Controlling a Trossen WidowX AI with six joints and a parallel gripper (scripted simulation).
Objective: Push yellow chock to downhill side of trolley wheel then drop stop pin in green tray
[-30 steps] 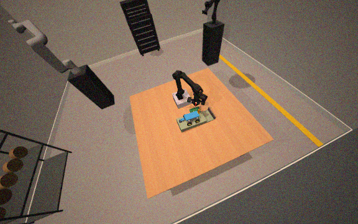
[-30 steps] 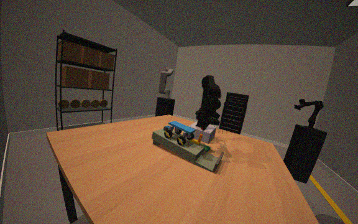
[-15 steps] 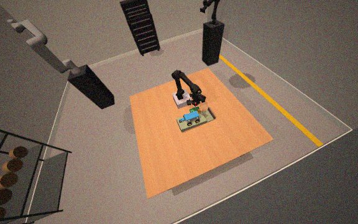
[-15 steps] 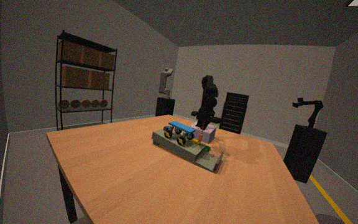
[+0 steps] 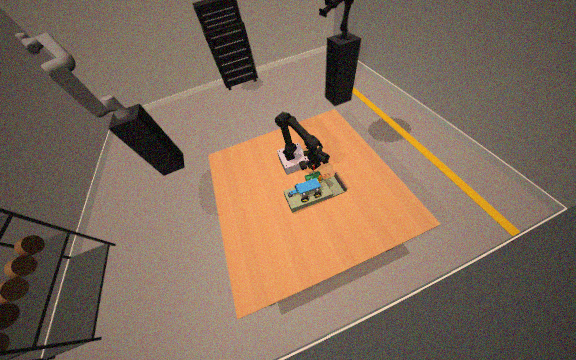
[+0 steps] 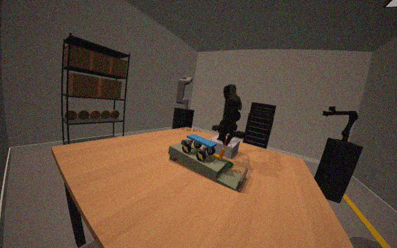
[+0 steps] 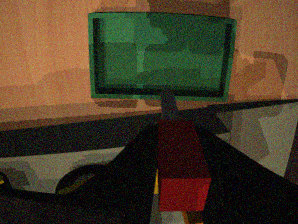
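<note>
Right now the green tray is 130 mm below my gripper tip and 10 mm behind it. From my gripper tip the other things lie so: red-headed stop pin right at my gripper tip; then yellow chock 70 mm ahead, 40 mm below, 10 mm to the right; then trolley 120 mm ahead, 110 mm to the right, 10 mm below.
</note>
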